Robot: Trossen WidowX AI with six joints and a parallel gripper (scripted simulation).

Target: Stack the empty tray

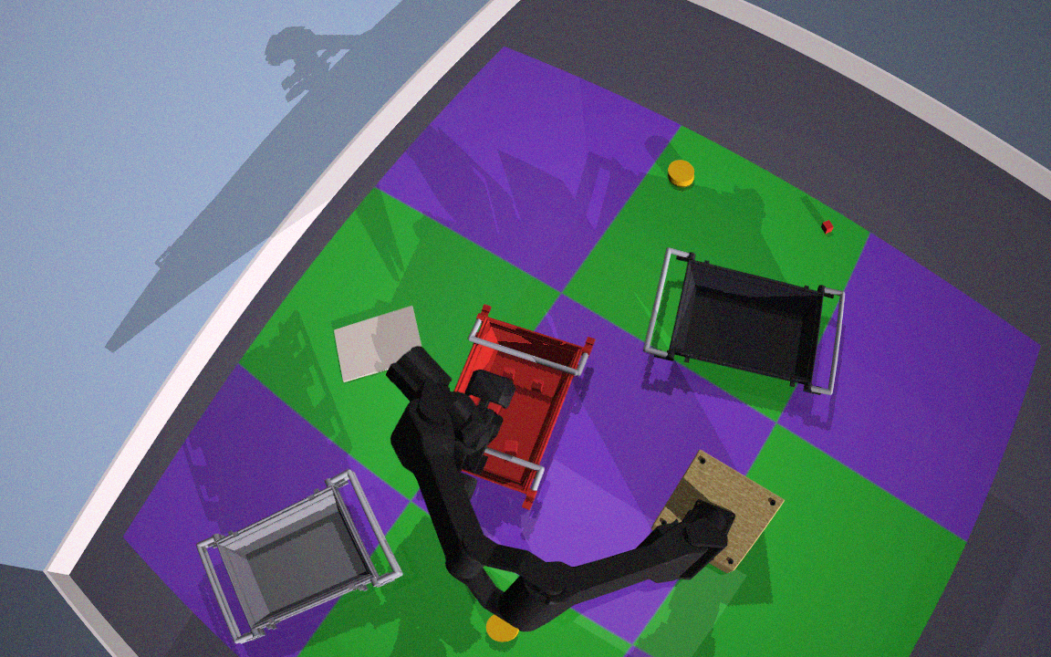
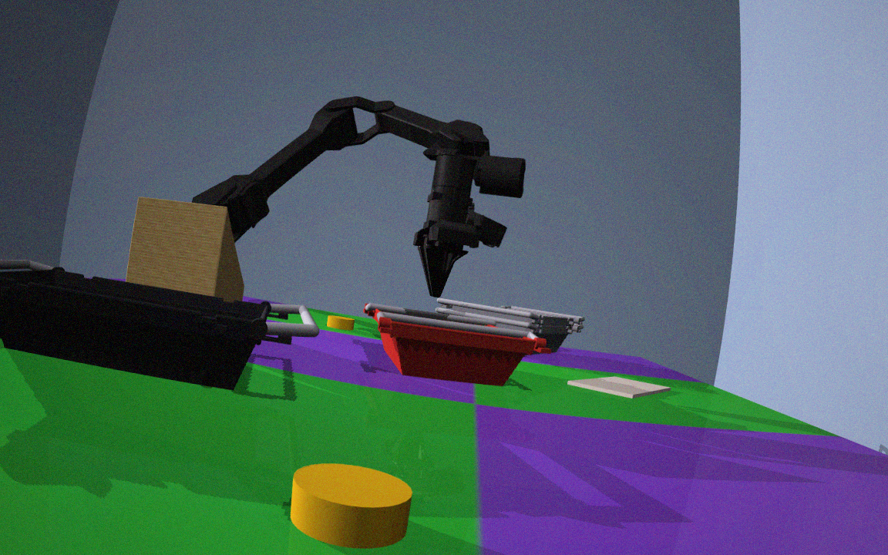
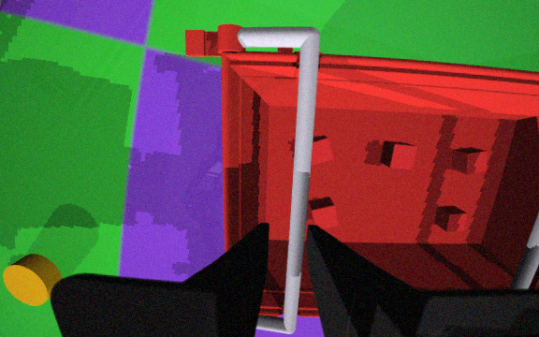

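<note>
My gripper tip is 380 mm to the left of the black tray, 290 mm past it and 40 mm above it. Also, from my gripper tip: white card 270 mm ahead, 90 mm to the right, 90 mm below; then small red cube 650 mm to the right, 360 mm behind, 80 mm below.
</note>
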